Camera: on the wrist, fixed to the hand. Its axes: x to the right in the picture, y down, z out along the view.
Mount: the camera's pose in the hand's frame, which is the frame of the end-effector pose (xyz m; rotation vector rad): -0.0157 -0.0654 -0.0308 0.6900 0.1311 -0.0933
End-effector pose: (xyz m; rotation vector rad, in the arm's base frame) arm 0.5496 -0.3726 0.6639 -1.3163 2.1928 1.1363
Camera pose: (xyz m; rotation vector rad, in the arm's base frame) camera 0.6167 -0.4038 0.6630 -1.1711 2.2704 0.2055
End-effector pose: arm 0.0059 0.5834 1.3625 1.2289 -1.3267 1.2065
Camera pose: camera 0.0725 0.6143 1.3538 1.6251 -0.7553 1.7157
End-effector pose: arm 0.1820 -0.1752 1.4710 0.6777 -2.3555 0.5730
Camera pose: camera 0.2447 -0.2041 1.4977 1.0001 -1.9704 1.3658
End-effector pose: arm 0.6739 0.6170 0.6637 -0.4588 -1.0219 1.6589
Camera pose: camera 0.7403 0.6178 0.6964 -0.0546 -0.3242 1.7459
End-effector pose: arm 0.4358 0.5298 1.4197 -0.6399 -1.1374 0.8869
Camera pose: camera 0.4801 0.4827 1.4556 -0.0729 -0.6690 1.0609
